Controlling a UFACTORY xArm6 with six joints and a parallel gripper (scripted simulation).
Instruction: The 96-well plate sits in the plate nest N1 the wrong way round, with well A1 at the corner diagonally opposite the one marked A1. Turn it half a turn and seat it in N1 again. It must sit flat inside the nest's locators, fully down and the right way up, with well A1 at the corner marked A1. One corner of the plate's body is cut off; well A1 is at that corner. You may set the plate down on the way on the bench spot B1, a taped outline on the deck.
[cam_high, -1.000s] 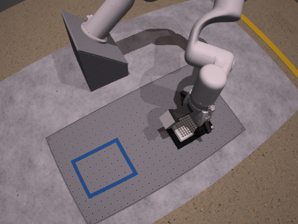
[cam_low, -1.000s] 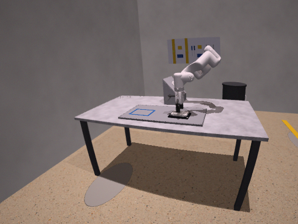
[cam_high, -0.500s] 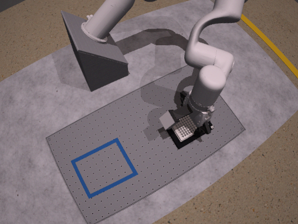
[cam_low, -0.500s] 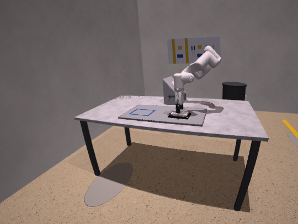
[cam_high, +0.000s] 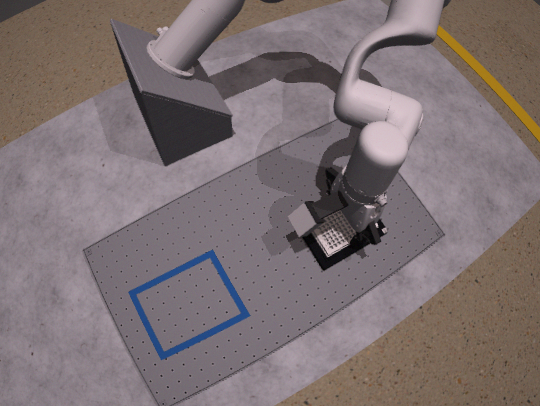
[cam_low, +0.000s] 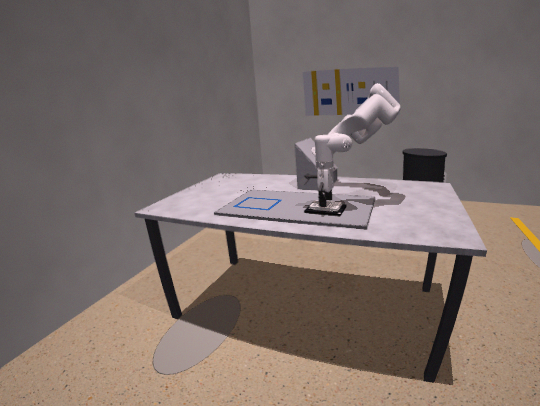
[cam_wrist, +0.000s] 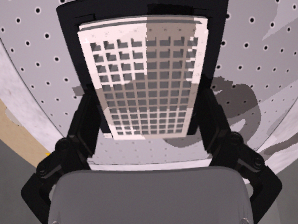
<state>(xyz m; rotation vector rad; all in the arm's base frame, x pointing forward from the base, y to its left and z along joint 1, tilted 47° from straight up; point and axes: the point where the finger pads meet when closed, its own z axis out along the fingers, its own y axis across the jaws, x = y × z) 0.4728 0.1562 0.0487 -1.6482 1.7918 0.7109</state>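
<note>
Now: the white 96-well plate 20 mm below my hand. From my hand the other things lie so: white A1 mark: 70 mm to the left, 60 mm ahead, 30 mm below; then black plate nest N1: 40 mm below.
</note>
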